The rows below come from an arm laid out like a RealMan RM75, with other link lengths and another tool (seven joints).
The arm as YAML. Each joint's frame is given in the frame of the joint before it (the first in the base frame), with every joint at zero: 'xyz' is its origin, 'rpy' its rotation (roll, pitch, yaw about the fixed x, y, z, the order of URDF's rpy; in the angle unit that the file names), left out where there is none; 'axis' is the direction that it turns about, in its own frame. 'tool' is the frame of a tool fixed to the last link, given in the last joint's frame.
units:
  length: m
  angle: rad
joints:
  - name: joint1
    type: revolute
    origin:
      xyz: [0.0, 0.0, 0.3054]
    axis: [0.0, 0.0, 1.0]
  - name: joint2
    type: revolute
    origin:
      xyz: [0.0, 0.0, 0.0]
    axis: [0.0, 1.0, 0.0]
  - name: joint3
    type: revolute
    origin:
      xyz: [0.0, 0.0, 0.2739]
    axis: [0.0, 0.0, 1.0]
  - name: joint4
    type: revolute
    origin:
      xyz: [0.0, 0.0, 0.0]
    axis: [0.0, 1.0, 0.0]
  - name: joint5
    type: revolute
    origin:
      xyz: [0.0, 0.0, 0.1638]
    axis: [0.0, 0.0, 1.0]
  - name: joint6
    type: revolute
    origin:
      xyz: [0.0, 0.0, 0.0]
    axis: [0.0, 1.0, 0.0]
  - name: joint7
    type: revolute
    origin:
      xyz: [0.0, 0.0, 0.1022]
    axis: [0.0, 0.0, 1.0]
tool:
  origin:
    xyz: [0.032, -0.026, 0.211]
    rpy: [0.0, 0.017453, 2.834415]
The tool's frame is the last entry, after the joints.
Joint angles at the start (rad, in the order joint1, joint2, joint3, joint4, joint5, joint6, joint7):
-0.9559 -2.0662 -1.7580 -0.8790 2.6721 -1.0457 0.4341
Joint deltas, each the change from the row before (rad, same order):
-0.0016 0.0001 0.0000 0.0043 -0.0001 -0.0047 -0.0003
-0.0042 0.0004 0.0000 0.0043 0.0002 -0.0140 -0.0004
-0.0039 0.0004 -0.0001 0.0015 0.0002 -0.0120 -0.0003
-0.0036 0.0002 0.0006 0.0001 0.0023 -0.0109 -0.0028
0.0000 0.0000 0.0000 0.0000 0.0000 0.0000 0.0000
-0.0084 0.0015 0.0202 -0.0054 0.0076 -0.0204 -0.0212
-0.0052 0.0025 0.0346 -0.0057 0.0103 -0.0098 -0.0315
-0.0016 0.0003 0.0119 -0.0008 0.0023 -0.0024 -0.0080
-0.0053 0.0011 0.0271 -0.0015 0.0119 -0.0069 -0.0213
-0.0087 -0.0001 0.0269 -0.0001 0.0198 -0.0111 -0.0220
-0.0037 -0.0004 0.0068 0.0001 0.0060 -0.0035 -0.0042
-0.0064 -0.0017 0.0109 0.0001 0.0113 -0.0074 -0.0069
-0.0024 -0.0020 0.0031 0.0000 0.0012 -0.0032 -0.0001
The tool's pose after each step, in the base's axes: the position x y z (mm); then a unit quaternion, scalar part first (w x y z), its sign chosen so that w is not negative. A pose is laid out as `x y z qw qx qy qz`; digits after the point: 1 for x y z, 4 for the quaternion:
-204.7 537.8 -86.6 0.0694 0.4434 -0.8371 -0.3127
-206.6 534.7 -88.4 0.0757 0.4453 -0.8371 -0.3086
-207.3 532.5 -89.5 0.0803 0.4460 -0.8374 -0.3056
-207.9 530.8 -90.2 0.0845 0.4467 -0.8373 -0.3036
-207.9 530.8 -90.2 0.0845 0.4467 -0.8373 -0.3036
-208.4 527.8 -91.3 0.0954 0.4453 -0.8372 -0.3029
-210.4 526.0 -91.4 0.1067 0.4423 -0.8360 -0.3067
-211.0 525.1 -92.0 0.1106 0.4406 -0.8361 -0.3074
-213.3 523.9 -91.9 0.1214 0.4361 -0.8354 -0.3116
-216.2 523.0 -91.0 0.1355 0.4298 -0.8344 -0.3174
-216.4 522.9 -90.8 0.1396 0.4268 -0.8346 -0.3190
-216.8 522.3 -90.8 0.1471 0.4219 -0.8349 -0.3215
-216.1 521.3 -92.0 0.1493 0.4201 -0.8358 -0.3204

